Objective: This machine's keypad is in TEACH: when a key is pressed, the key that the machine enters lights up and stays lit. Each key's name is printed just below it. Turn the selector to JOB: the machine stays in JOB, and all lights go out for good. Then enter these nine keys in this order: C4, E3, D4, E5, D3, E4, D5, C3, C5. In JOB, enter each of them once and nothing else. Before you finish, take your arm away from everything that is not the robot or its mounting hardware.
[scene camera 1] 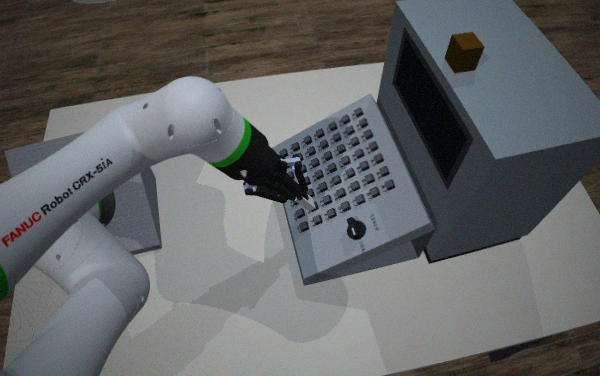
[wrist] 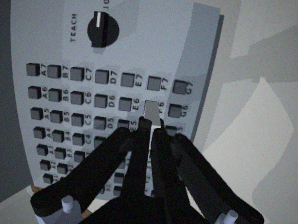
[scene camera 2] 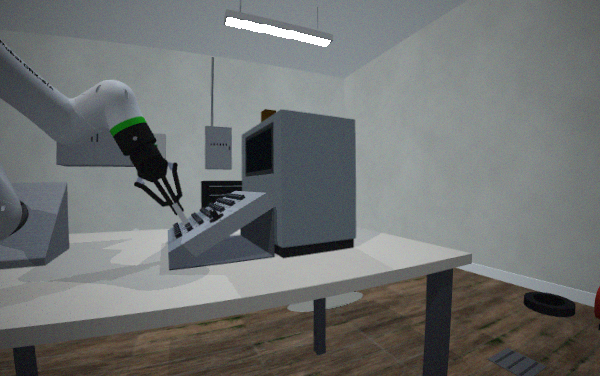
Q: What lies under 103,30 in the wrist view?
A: A selector knob.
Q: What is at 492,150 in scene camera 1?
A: A grey machine housing.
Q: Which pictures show my gripper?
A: Scene camera 1, the wrist view and scene camera 2: all of them.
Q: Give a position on a grey machine housing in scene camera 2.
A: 306,163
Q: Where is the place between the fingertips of my gripper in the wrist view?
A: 150,111
